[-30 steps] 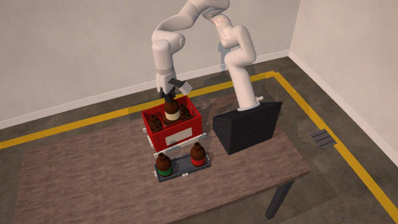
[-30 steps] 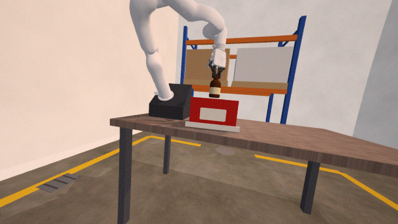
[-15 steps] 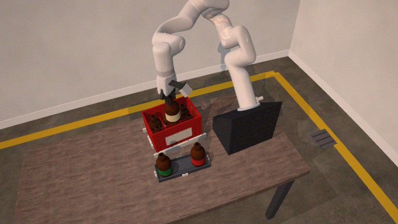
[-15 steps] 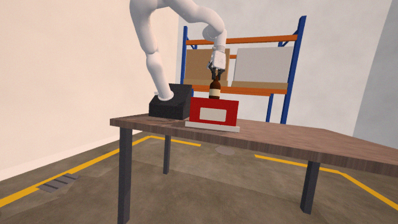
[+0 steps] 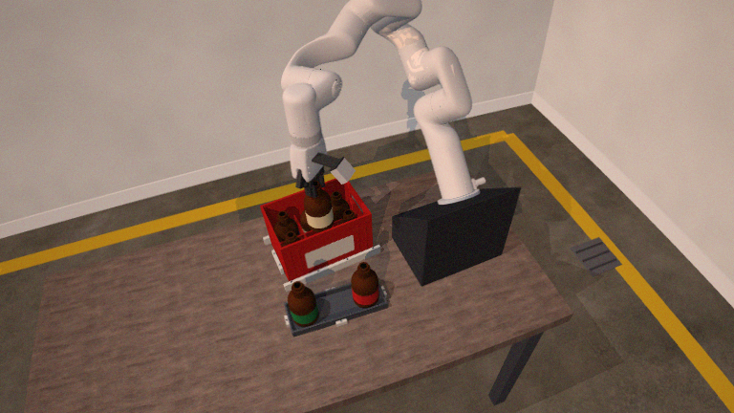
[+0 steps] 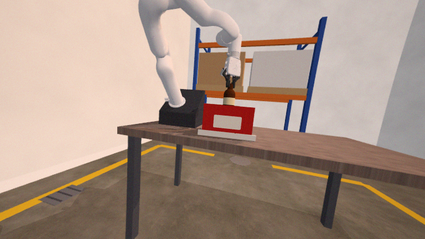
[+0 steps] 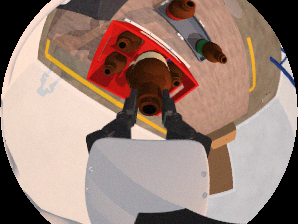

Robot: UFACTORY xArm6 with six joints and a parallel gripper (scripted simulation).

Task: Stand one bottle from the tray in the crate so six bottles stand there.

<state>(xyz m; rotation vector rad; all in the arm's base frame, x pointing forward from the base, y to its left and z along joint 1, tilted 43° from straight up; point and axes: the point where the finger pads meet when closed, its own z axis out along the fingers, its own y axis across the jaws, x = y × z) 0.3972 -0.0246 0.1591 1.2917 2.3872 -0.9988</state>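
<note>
Right now the crate is 4 cm to the right of my hand and 22 cm below it. The rest, counted from my hand: red-labelled bottle (3 cm behind, 19 cm to the left, 22 cm below); green-label bottle (14 cm ahead, 16 cm to the left, 22 cm below); grey tray (5 cm ahead, 17 cm to the left, 30 cm below).
</note>
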